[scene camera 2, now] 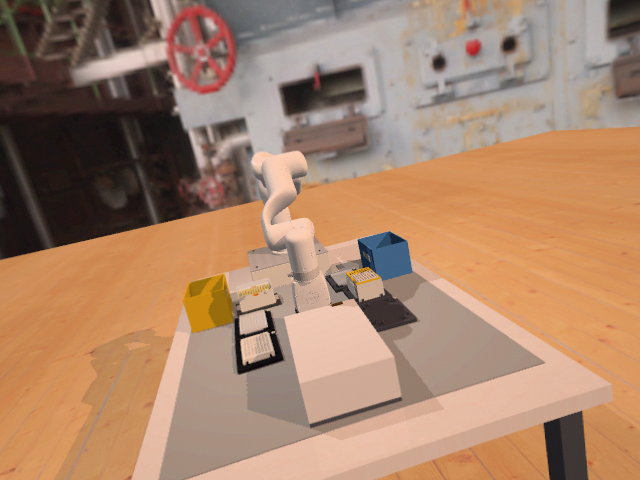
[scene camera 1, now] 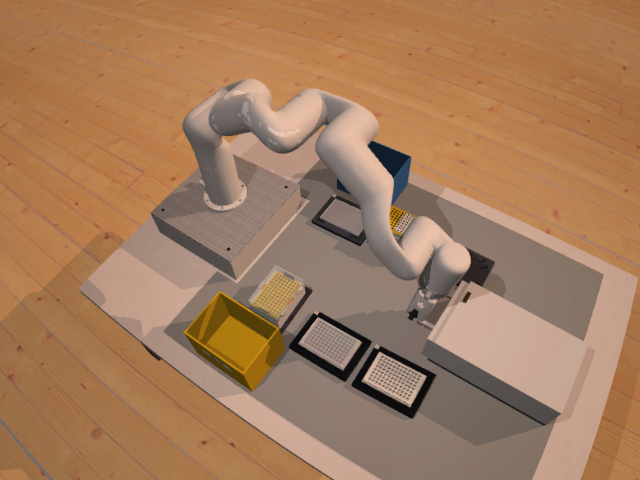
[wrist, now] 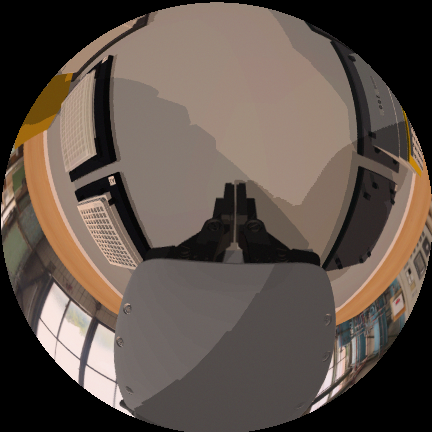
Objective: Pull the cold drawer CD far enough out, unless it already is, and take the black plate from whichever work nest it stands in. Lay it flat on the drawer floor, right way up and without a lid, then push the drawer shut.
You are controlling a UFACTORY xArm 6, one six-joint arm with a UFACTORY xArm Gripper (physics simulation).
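Frame: origin at the arm's base, x down, y back, z left, level; metres.
Seen in the pictures: gripper, fingertip midpoint: [scene camera 1: 413,312] [wrist: 235,196]; arm's base at its link origin: [scene camera 1: 225,195].
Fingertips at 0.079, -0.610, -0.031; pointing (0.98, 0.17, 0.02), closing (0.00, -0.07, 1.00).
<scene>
Pixels of each thing's top centre, then the offset from my fingertips to it, as dx, dy, dz.
- white cabinet at its top centre: [scene camera 2: 330,332] [scene camera 1: 515,343] -0.096, -0.254, -0.009
- dark nest at its top centre: [wrist: 371,233] [scene camera 1: 461,261] [scene camera 2: 385,308] -0.012, -0.052, +0.199
- lidded yellow tip rack at its top centre: [scene camera 1: 276,290] [scene camera 2: 253,285] -0.067, +0.311, -0.147
- yellow bin at its top centre: [scene camera 1: 230,330] [scene camera 2: 204,285] -0.110, +0.322, -0.306
- yellow-and-white rack at its top centre: [scene camera 1: 405,223] [scene camera 2: 362,274] -0.067, +0.127, +0.201
- blue bin at its top centre: [scene camera 1: 374,158] [scene camera 2: 381,240] -0.110, +0.295, +0.344
The white cabinet [scene camera 1: 511,346] [scene camera 2: 338,351] stands at the far end of the mat. The drawer's front panel [scene camera 1: 443,322] sits against the cabinet, and the drawer looks shut. Part of its pale handle [scene camera 1: 426,324] sticks out beside the fingers. My gripper [scene camera 1: 413,314] [wrist: 235,196] is shut with nothing between the fingers, pointing down low at the handle; in scene camera 2 its fingertips are hidden behind the cabinet. Whether it touches the handle, I cannot tell. The black plate does not show in any view; the drawer's inside is hidden. A dark nest [scene camera 1: 481,266] [scene camera 2: 387,312] [wrist: 359,220] beside the cabinet holds no plate.
Two pale plates [scene camera 1: 330,342] [scene camera 1: 395,379] sit in black nests. A lidded yellow tip rack [scene camera 1: 277,293] stands near the yellow bin [scene camera 1: 263,356] [scene camera 2: 209,304]. A yellow-and-white rack [scene camera 1: 403,221] [scene camera 2: 364,289] and the blue bin [scene camera 1: 403,178] [scene camera 2: 390,260] stand on the opposite side.
</scene>
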